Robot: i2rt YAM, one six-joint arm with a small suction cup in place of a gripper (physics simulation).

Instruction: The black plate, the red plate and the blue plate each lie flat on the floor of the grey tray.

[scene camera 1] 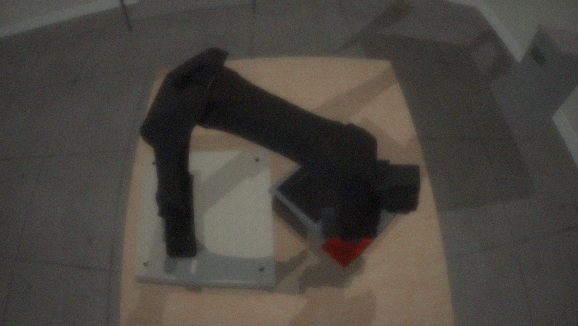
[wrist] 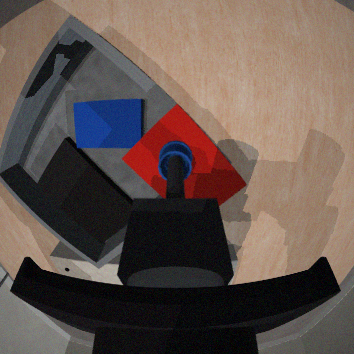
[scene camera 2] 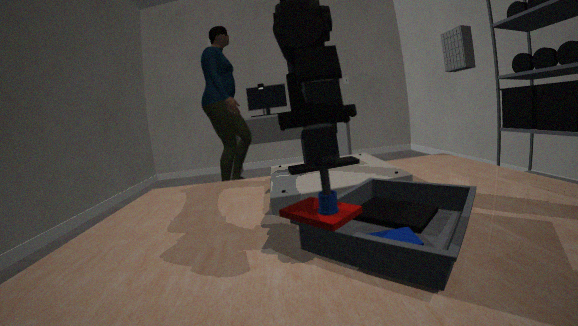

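Where they show: hand, its tool point: [wrist: 174, 148] [scene camera 2: 329, 217]; arm's base, origin of its link: [scene camera 1: 179, 216].
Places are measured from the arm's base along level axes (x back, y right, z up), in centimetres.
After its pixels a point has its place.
Note:
The grey tray [scene camera 1: 296, 212] @(x -25.8, y 1.8, z 0.5 cm) [scene camera 2: 370, 261] @(x -45.1, y 6.9, z -3.0 cm) [wrist: 131, 71] @(x -45.3, y 6.9, z 0.5 cm) stands on the table. The black plate [scene camera 2: 400, 212] @(x -33.5, y -4.5, z -3.1 cm) [wrist: 90, 200] @(x -31.1, y -3.1, z -3.1 cm) lies flat on its floor. The blue plate [scene camera 2: 404, 237] @(x -41.5, y -0.3, z -3.2 cm) [wrist: 107, 125] @(x -40.5, y 2.2, z -3.2 cm) also lies on the tray floor, apart from the black one; its lower part is hidden by the tray wall in scene camera 2. The red plate [scene camera 1: 345, 252] @(x -34.2, y 12.9, z 1.5 cm) [scene camera 2: 300, 211] @(x -35.5, y 13.4, z 1.5 cm) [wrist: 150, 142] @(x -38.7, y 7.8, z 1.5 cm) is at rim height, across one side of the tray, and sticks out past the wall. My suction cup [scene camera 2: 328, 212] [wrist: 175, 162] @(x -37.7, y 9.8, z 0.7 cm) touches its top face; the suction is off.
The pale base plate [scene camera 1: 240, 215] @(x -14.1, y 0.8, z -0.3 cm) [scene camera 2: 282, 192] @(x -17.3, y 14.1, z -0.7 cm) is beside the tray, under the arm's base. The arm covers much of the tray in scene camera 1. A person [scene camera 2: 218, 75], a monitor [scene camera 2: 266, 96] and a shelf rack [scene camera 2: 492, 80] are in the background.

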